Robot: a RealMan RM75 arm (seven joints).
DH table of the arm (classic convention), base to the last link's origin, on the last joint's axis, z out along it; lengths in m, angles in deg. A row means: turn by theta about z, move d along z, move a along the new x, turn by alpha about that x. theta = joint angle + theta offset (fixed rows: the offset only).
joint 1: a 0  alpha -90  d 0.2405  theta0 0
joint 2: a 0  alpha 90  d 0  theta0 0
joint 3: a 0  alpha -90  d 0.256  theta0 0
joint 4: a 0  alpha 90  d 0  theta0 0
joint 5: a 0  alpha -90  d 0.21  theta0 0
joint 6: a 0  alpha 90  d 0  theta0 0
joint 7: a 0  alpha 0  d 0.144  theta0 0
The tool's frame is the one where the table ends.
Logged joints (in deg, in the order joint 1, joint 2, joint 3, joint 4, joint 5, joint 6, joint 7), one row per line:
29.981 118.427 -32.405 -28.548 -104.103 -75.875 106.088
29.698 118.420 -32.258 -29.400 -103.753 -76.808 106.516
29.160 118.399 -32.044 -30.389 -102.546 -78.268 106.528
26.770 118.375 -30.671 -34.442 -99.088 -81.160 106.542
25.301 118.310 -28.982 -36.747 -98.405 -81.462 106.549
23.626 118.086 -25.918 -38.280 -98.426 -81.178 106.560
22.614 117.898 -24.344 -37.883 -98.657 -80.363 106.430
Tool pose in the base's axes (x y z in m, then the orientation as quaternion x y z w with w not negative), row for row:
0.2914 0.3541 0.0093 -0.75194 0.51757 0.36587 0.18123
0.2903 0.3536 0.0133 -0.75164 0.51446 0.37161 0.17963
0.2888 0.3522 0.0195 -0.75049 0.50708 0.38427 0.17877
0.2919 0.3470 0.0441 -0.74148 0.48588 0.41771 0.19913
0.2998 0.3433 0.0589 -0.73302 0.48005 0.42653 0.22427
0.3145 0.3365 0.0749 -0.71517 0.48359 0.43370 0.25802
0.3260 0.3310 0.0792 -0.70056 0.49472 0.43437 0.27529
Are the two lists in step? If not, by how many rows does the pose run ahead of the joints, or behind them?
They are in step.
